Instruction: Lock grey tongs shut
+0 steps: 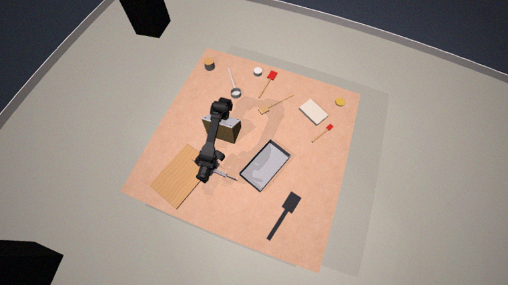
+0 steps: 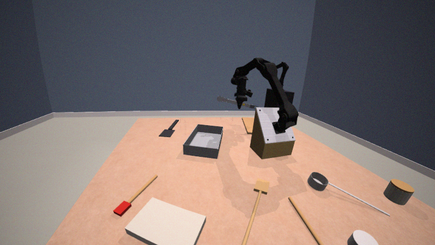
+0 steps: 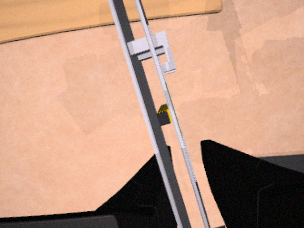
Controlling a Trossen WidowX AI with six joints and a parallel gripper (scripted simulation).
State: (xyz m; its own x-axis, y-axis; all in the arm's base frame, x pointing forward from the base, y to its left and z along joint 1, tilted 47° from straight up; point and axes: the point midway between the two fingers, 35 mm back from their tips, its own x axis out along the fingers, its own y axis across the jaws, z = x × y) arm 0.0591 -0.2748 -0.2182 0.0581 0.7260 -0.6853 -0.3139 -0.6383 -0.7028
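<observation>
The yellow slider lies 30 mm behind my gripper tip and 30 mm above it. Also, from my gripper tip: roasting tin: 270 mm ahead, 160 mm to the left, 130 mm below; then wooden board: 220 mm behind, 150 mm below, 40 mm to the right; then black spatula: 460 mm ahead, 160 mm below, 100 mm to the right.
</observation>
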